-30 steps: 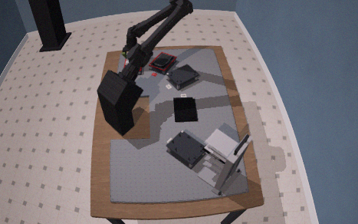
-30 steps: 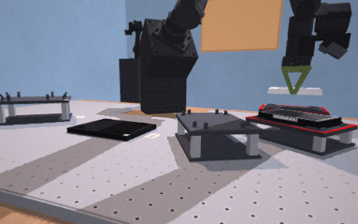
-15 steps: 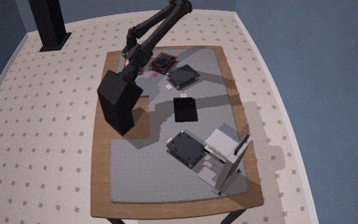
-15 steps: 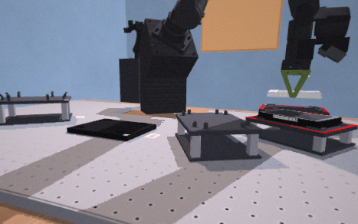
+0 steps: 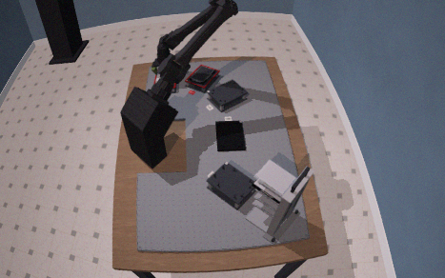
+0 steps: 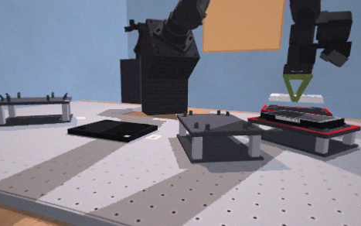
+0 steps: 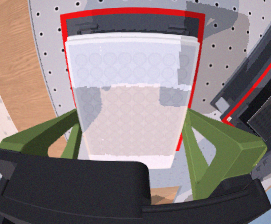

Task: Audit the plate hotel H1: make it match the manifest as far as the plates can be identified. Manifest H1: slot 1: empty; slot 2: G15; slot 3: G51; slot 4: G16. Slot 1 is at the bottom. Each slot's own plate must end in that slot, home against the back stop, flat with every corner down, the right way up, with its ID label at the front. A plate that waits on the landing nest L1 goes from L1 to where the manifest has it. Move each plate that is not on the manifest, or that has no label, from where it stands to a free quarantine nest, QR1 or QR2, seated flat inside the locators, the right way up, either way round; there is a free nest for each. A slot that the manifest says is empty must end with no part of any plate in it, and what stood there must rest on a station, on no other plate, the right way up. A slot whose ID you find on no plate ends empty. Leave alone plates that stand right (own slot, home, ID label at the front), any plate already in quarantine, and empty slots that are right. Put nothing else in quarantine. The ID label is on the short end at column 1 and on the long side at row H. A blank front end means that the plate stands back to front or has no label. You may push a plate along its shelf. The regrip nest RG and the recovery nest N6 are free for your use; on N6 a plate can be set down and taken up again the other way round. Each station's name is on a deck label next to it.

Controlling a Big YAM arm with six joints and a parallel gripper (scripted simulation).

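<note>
The red-edged quarantine nest is 40 mm below my hand. The rest, counted from my hand: flat black pad: 360 mm ahead, 340 mm to the right, 70 mm below; then h1 deck label: 610 mm to the right, 540 mm ahead, 70 mm below; then dark plate: 200 mm ahead, 30 mm to the left, 30 mm below.
</note>
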